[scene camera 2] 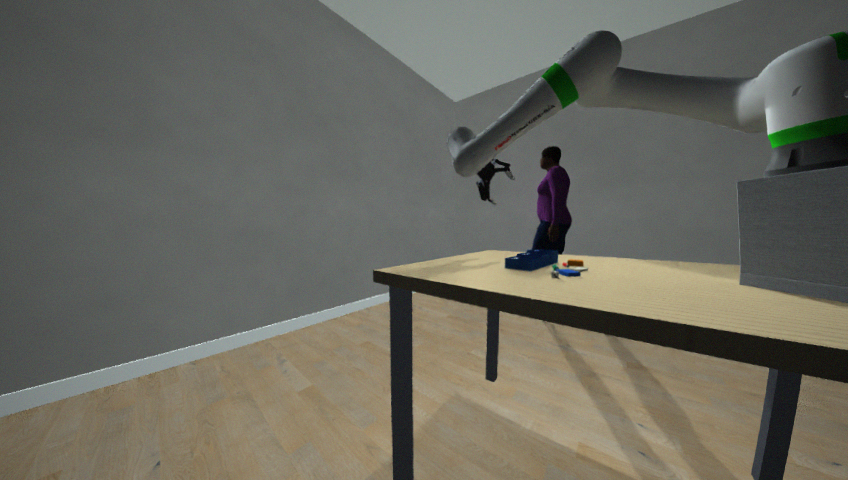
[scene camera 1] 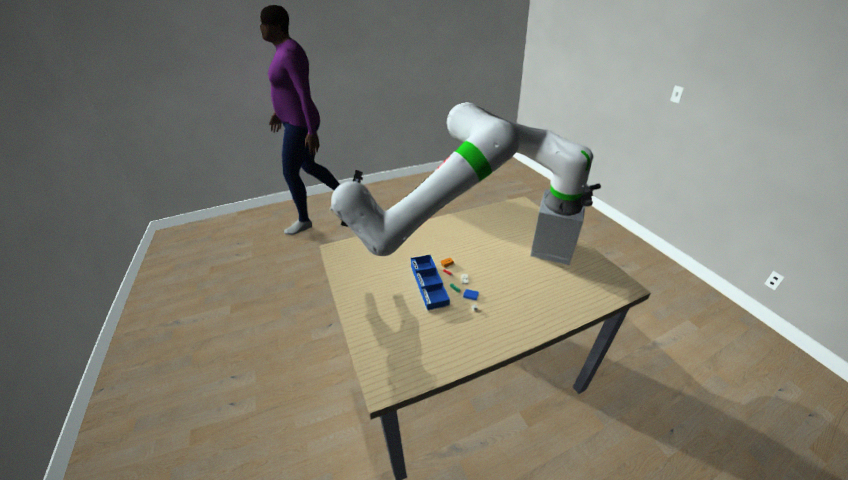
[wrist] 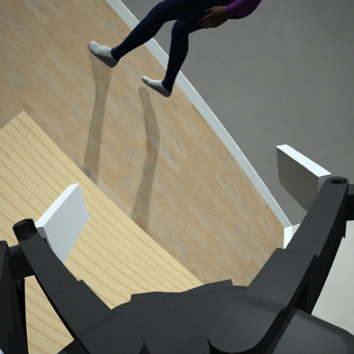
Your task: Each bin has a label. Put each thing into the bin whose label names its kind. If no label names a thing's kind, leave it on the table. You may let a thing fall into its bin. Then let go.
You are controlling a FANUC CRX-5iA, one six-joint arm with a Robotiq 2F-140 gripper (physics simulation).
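A blue three-compartment bin block stands on the table, with white labels too small to read. Beside it lie an orange block, a small red piece, a white piece, a green piece, a blue block and a small grey-white piece. My gripper is wide open and empty, high above the table and tilted away from the things. In scene camera 1 the arm hides most of it.
A person in a purple top stands on the floor beyond the table. The arm's grey pedestal stands on the table.
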